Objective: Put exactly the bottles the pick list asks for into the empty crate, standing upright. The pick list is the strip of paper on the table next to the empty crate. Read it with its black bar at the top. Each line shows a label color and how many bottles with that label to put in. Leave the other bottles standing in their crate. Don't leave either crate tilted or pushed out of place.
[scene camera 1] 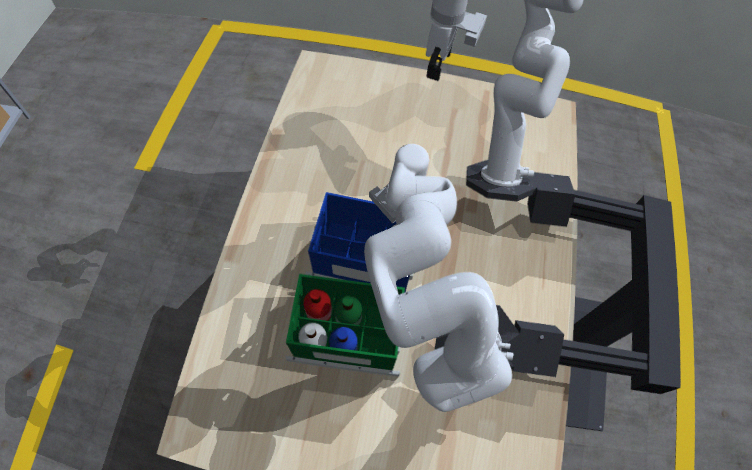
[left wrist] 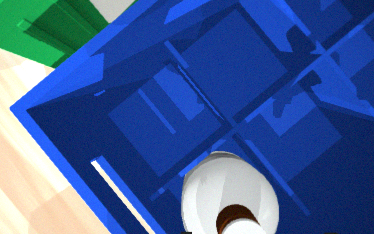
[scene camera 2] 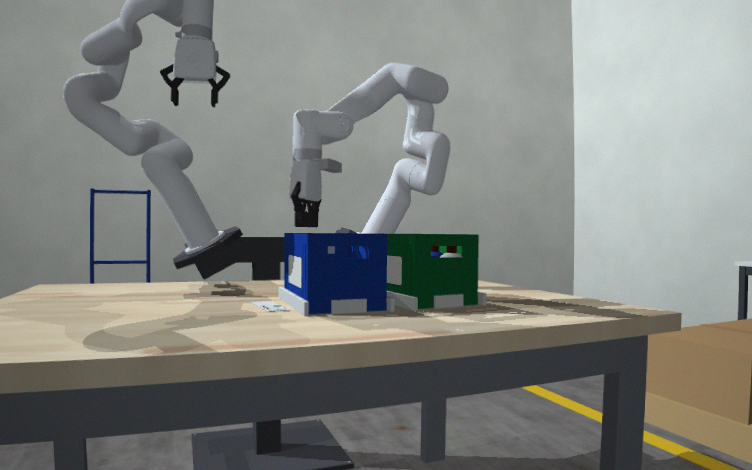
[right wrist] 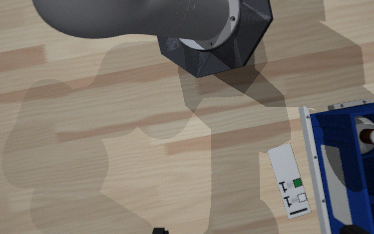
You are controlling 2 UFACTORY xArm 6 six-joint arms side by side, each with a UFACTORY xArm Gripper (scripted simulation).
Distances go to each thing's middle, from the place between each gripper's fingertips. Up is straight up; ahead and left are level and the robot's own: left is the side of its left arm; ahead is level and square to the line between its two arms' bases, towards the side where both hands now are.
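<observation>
Green crate [scene camera 2: 411, 271]: 8 cm ahead of my left hand [scene camera 2: 306, 227], 28 cm left of it, 12 cm below it. Red bottle [scene camera 1: 317, 304]: 17 cm ahead of my left hand, 25 cm left of it, 12 cm below it. Blue crate [scene camera 2: 358, 269]: 9 cm ahead of my left hand, 4 cm left of it, 12 cm below it. Pick list [right wrist: 282, 159]: 9 cm ahead of my left hand, 11 cm right of it, 21 cm below it.
Pick list: 100 mm ahead of my right hand [scene camera 2: 194, 105], 170 mm left of it, 500 mm below it. Red bottle: 180 mm ahead of my right hand, 530 mm left of it, 410 mm below it. Green crate: 90 mm ahead of my right hand, 570 mm left of it, 420 mm below it. Blue crate: 100 mm ahead of my right hand, 330 mm left of it, 420 mm below it.
</observation>
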